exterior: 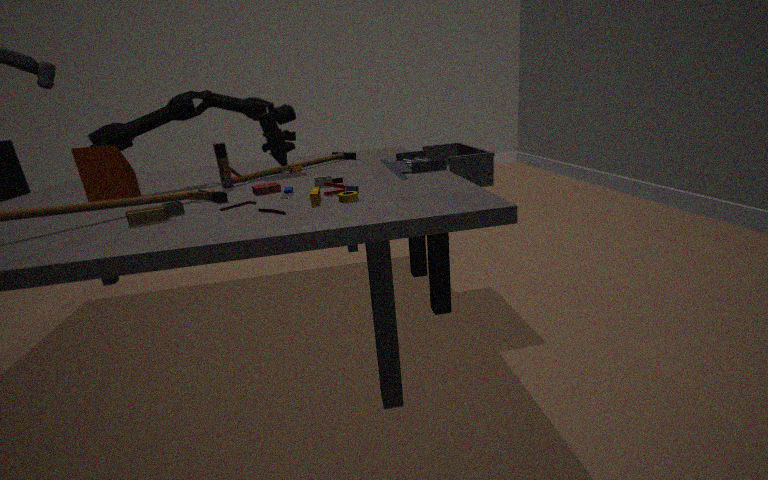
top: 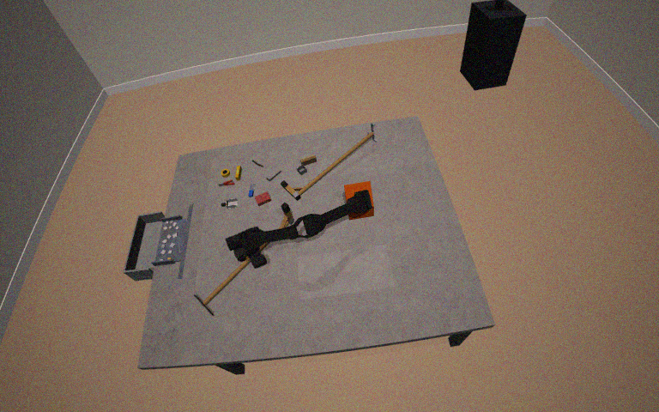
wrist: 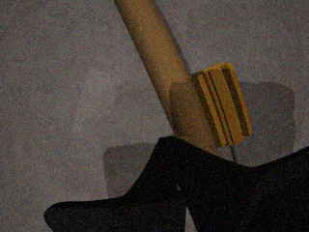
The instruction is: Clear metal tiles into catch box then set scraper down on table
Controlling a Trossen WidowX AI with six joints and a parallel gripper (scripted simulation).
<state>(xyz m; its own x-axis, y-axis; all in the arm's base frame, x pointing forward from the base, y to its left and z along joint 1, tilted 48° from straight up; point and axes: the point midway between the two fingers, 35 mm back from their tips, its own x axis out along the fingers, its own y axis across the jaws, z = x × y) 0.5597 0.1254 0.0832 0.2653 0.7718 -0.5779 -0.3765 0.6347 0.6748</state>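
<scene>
The long scraper is 50 mm above my gripper tip and 20 mm ahead of it. The rest, counted from my gripper tip: blue piece 440 mm to the right, 10 mm below; yellow screwdriver 40 mm to the right, 30 mm ahead; red block 360 mm to the right, 70 mm behind.
</scene>
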